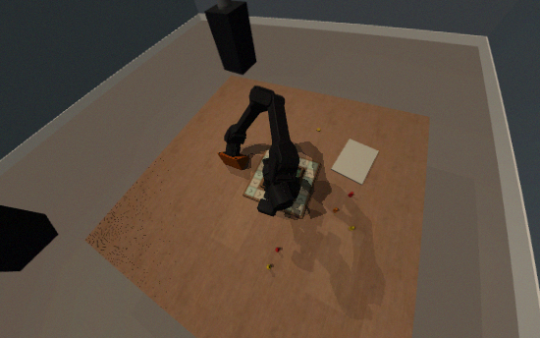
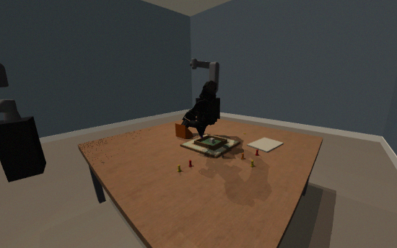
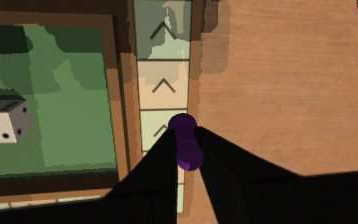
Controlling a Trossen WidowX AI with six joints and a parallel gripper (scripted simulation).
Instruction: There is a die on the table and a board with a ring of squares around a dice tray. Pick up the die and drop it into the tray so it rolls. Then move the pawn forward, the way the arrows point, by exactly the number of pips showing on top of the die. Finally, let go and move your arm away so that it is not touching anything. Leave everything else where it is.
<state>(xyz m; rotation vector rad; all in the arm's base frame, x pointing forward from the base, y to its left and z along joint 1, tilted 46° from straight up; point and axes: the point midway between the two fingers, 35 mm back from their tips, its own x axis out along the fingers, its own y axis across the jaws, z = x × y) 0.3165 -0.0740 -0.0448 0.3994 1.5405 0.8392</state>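
The green dice tray lies 11 cm to the left of my gripper tip, 9 cm below it and 4 cm behind it. Round my gripper tip: white sheet (37 cm to the left, 21 cm ahead, 9 cm below); grey die (13 cm to the left, 7 cm below, 4 cm behind); purple pawn (1 cm above).
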